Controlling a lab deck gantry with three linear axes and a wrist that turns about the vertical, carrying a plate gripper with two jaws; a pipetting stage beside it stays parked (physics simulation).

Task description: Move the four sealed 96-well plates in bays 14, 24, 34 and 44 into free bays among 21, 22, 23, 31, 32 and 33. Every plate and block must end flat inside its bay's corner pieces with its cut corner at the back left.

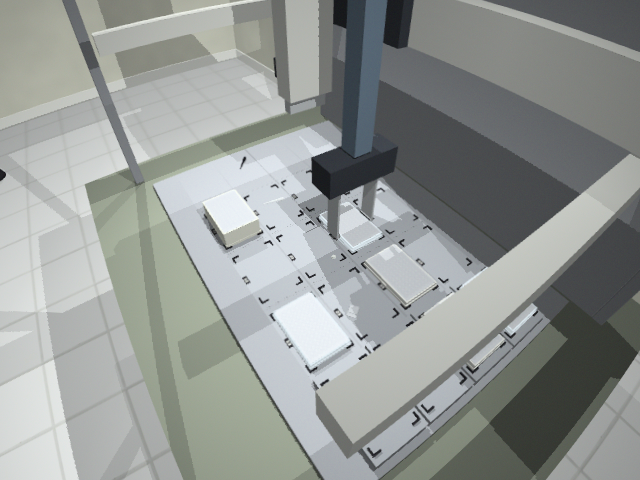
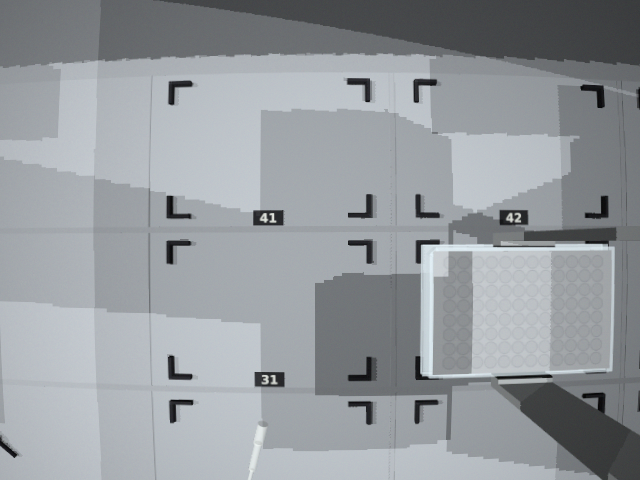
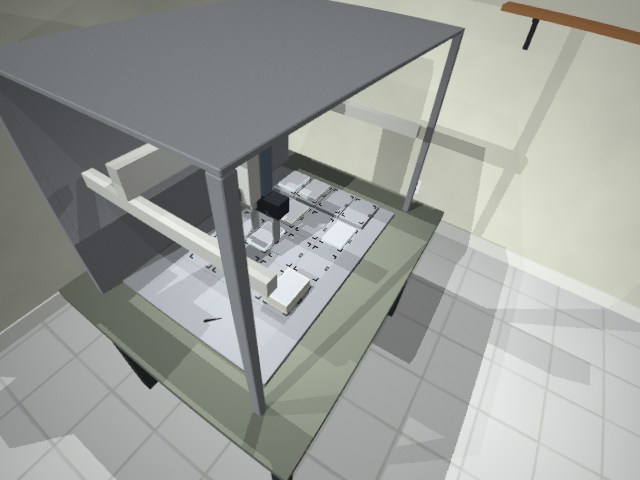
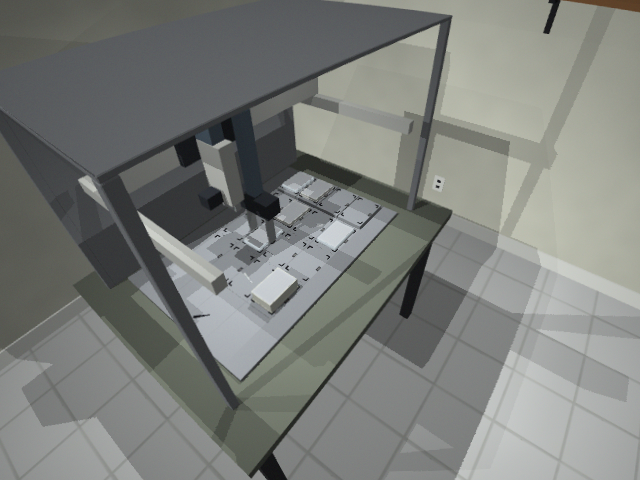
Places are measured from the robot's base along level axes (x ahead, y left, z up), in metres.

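Pixels of known places: gripper, fingertip midpoint: (image 1: pixel 349 225) (image 2: pixel 518 309) (image 3: pixel 266 235) (image 4: pixel 263 235); robot's base, link origin: (image 1: pixel 205 215) (image 3: pixel 286 315) (image 4: pixel 271 313).
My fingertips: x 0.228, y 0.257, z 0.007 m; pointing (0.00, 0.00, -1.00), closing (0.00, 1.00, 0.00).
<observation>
Ahead of a thing's pixels: the offset from my fingertips to its middle.
A sealed clear-edged plate @(0.000 m ahead, 0.000 m left, 0.000 m up) (image 1: pixel 356 232) (image 2: pixel 568 310) (image 3: pixel 260 241) (image 4: pixel 256 241) sits level in bay 32, its left edge along that bay's left corner pieces. My gripper (image 1: pixel 351 227) (image 2: pixel 523 312) (image 3: pixel 265 236) (image 4: pixel 261 236) is low over bay 32 and shut on this plate, one jaw at the middle of each long side. A beige-edged plate @(0.164 m ahead, 0.000 m left, 0.000 m up) (image 1: pixel 400 274) (image 3: pixel 295 212) (image 4: pixel 292 212) lies in bay 33. Plates stand in bay 34, beige-edged @(0.328 m ahead, 0.000 m left, 0.015 m up) (image 1: pixel 485 352) (image 3: pixel 314 190) (image 4: pixel 316 191), and bay 44, clear-edged @(0.328 m ahead, 0.107 m left, 0.015 m up) (image 1: pixel 520 319) (image 3: pixel 293 181) (image 4: pixel 297 182); the front beam partly hides both.
A clear-edged plate @(0.164 m ahead, 0.214 m right, 0.000 m up) (image 1: pixel 312 329) (image 3: pixel 339 234) (image 4: pixel 334 234) is in bay 13 and a tall block @(0.164 m back, 0.214 m right, 0.014 m up) (image 1: pixel 232 217) (image 3: pixel 289 290) (image 4: pixel 275 289) in bay 11. A white stick @(0.174 m back, 0.100 m right, 0.004 m down) (image 2: pixel 256 446) lies in bay 21, a small cap @(0.050 m ahead, 0.081 m right, 0.005 m down) (image 1: pixel 333 256) in bay 22, a white scrap @(0.177 m ahead, 0.129 m right, 0.007 m down) (image 1: pixel 352 311) in bay 23.
</observation>
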